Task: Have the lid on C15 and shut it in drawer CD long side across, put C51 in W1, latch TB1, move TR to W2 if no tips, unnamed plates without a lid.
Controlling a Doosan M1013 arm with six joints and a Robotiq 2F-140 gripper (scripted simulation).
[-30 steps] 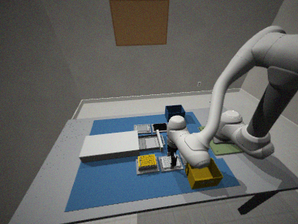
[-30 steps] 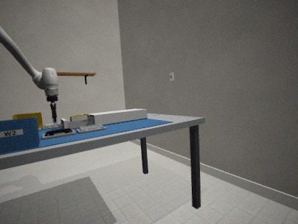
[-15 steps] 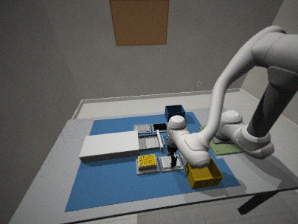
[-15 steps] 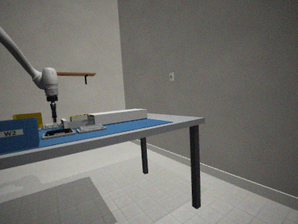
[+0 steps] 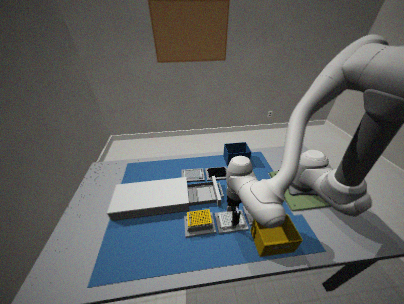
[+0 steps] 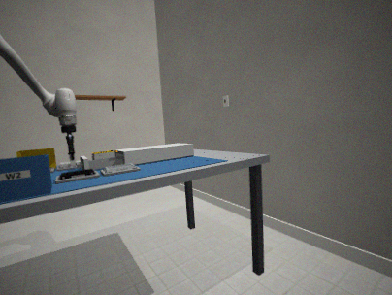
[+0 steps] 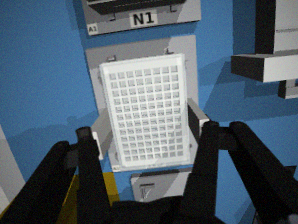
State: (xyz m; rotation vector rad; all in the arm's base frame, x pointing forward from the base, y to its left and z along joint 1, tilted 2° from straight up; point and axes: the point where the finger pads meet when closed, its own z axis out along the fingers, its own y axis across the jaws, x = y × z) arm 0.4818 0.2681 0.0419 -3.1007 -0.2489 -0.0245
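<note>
The grey nest N3 lies 40 mm below my hand. The rest, counted from my hand: plate lid: 10 mm below; N1 label: 100 mm ahead, 10 mm to the left, 30 mm below; white plate: 20 mm below.
</note>
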